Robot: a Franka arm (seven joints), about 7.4 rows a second.
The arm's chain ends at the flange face. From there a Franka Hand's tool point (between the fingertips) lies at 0.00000 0.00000 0.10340 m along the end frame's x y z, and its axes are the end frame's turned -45 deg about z.
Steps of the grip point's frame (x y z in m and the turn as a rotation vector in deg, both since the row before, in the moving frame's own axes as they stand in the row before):
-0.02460 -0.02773 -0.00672 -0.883 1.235 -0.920
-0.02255 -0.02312 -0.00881 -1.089 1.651 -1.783
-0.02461 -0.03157 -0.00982 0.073 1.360 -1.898
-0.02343 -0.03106 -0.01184 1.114 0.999 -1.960
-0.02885 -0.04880 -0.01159 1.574 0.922 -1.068
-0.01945 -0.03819 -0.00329 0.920 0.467 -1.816
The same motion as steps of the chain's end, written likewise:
-0.03970 -0.00174 -0.00668 0.249 1.498 -0.920
-0.03578 0.00037 -0.00875 0.397 1.937 -1.783
-0.04134 -0.00307 -0.00979 1.013 0.910 -1.898
-0.03834 -0.00270 -0.01180 1.494 -0.081 -1.960
-0.05405 -0.01093 -0.01154 1.765 -0.461 -1.068
-0.04015 -0.01149 -0.00327 0.981 -0.320 -1.816

